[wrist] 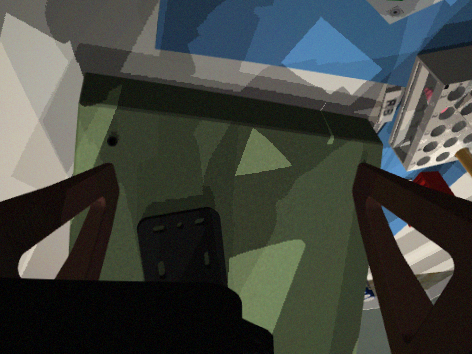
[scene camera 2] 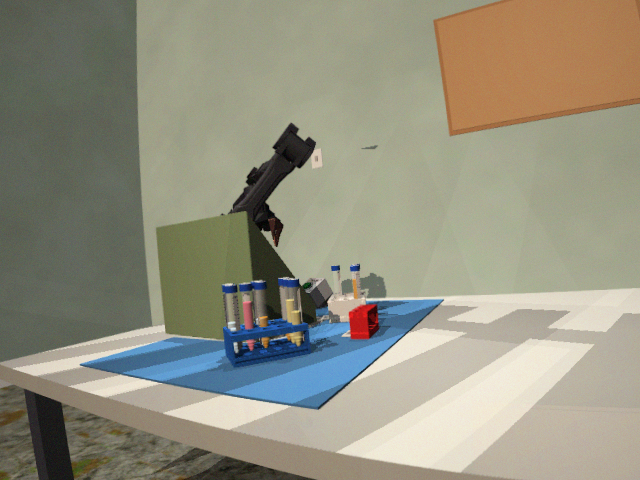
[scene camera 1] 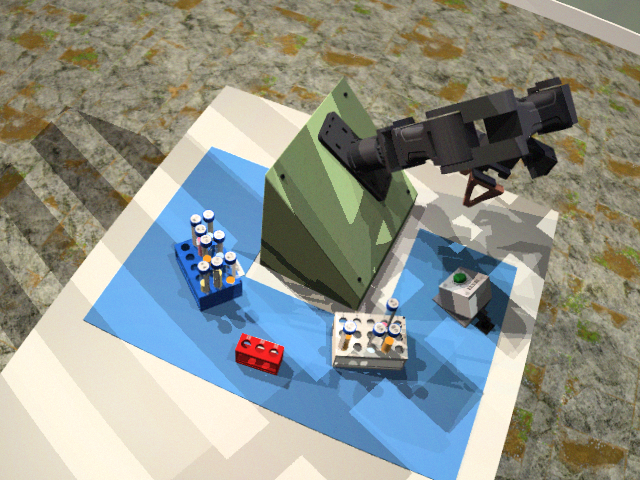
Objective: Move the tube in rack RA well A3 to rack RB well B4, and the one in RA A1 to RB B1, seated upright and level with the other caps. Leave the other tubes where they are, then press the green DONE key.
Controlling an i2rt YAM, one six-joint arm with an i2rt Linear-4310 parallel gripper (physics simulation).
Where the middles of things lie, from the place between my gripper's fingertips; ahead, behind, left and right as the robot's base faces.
Scene:
My hand is 13 cm short of the grey box with green button point(scene camera 1: 464, 295), 8 cm to the right of it and 14 cm above it.

